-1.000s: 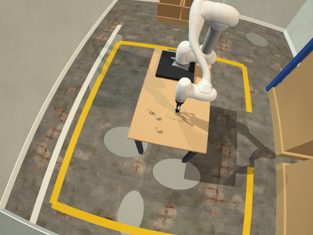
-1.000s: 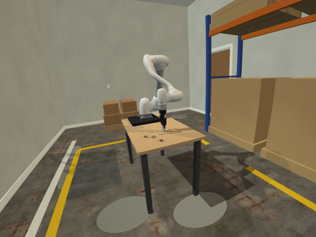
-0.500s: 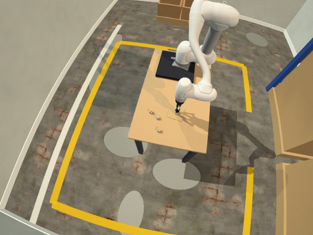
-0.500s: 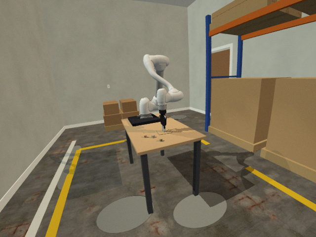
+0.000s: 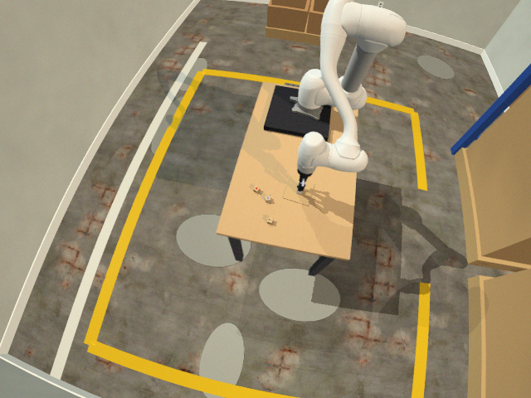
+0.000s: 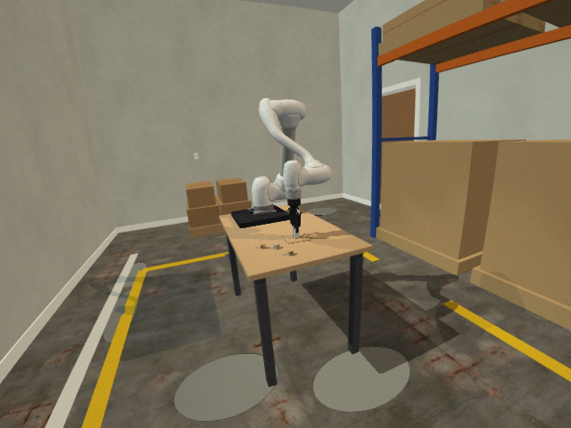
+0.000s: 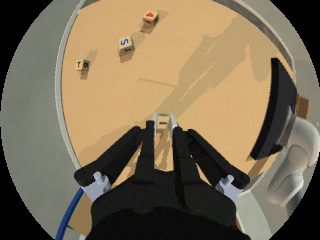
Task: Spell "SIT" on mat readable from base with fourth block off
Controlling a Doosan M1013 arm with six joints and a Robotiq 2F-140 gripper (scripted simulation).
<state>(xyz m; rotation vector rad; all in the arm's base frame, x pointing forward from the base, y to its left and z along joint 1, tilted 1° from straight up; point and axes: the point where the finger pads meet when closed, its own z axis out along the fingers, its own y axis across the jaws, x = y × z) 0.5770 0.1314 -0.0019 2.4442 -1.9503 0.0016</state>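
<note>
Right now the tan mat is 40 mm below my hand. Round my hand: tan block 220 mm ahead, 80 mm to the right, 30 mm below.
</note>
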